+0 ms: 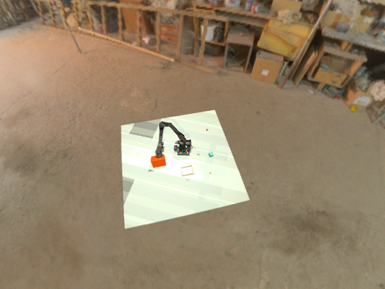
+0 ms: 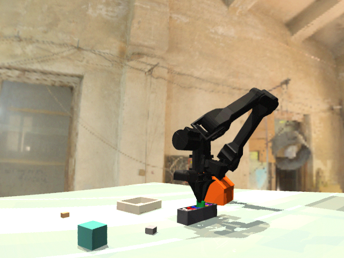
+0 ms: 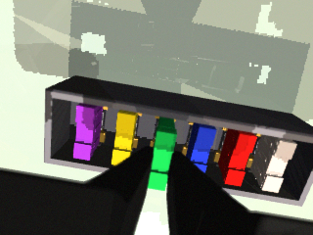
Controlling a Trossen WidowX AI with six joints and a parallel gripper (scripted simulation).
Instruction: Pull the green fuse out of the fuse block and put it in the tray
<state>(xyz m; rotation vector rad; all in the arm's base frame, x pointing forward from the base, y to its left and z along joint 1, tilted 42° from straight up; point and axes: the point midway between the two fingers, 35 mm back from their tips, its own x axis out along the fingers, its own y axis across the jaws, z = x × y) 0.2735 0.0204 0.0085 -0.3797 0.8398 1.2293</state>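
Right now the beige tray is 230 mm to the right of my gripper tip, 50 mm below it and 10 mm behind it. The rest, counted from my gripper tip: small grey cube: 180 mm ahead, 70 mm to the right, 40 mm below; green fuse: 10 mm below; teal cube: 310 mm ahead, 130 mm to the right, 30 mm below.
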